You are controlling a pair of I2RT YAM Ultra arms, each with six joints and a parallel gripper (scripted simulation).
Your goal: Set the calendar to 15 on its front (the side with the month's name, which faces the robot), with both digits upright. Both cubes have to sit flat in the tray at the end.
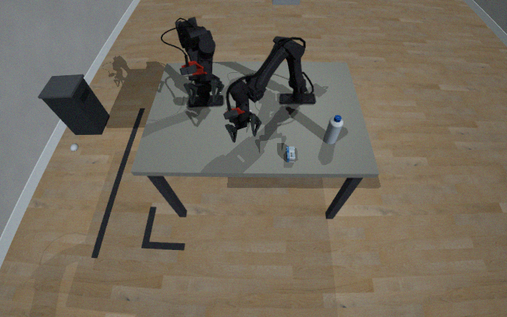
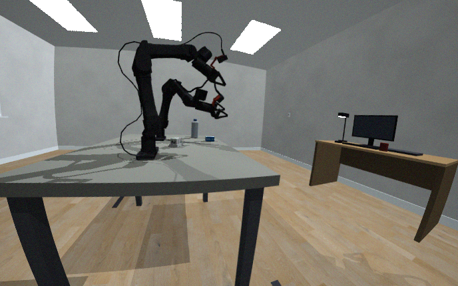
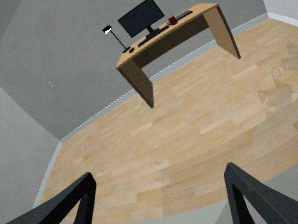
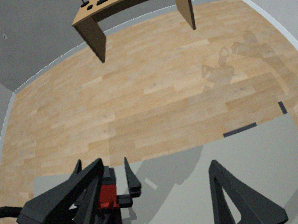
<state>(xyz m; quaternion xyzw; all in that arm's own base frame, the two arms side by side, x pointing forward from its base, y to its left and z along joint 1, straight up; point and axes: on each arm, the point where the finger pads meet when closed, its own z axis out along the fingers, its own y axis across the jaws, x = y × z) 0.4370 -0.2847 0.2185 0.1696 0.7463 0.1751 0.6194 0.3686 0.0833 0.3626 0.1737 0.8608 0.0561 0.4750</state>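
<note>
Right now the white digit cube is 250 mm behind my right hand, 110 mm to the left of it and 340 mm below it. Also, from my right hand: white calendar tray (240 mm behind, 130 mm to the left, 360 mm below).
</note>
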